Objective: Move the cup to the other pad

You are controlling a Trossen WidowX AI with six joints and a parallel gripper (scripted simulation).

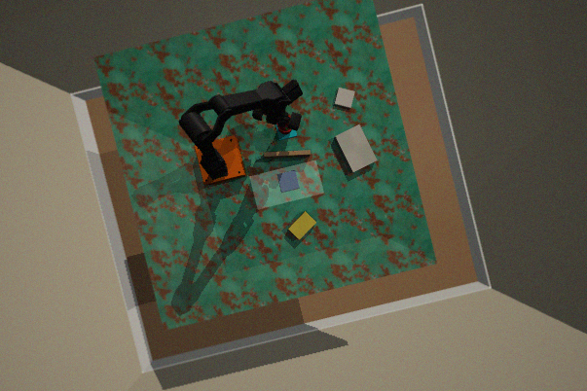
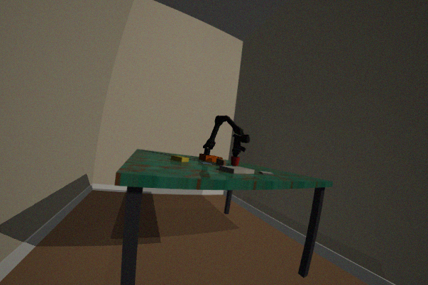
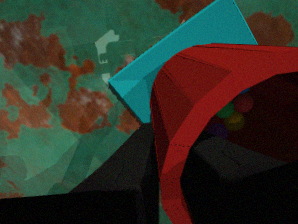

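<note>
The cup lies 20 mm ahead of my gripper tip and 20 mm to the right of it. The rest, counted from my gripper tip: blue-grey pad 30 mm behind, 250 mm to the right, 50 mm below; cyan pad 30 mm ahead, 20 mm to the right, 50 mm below; thin wooden bar 130 mm to the right, 30 mm below.
</note>
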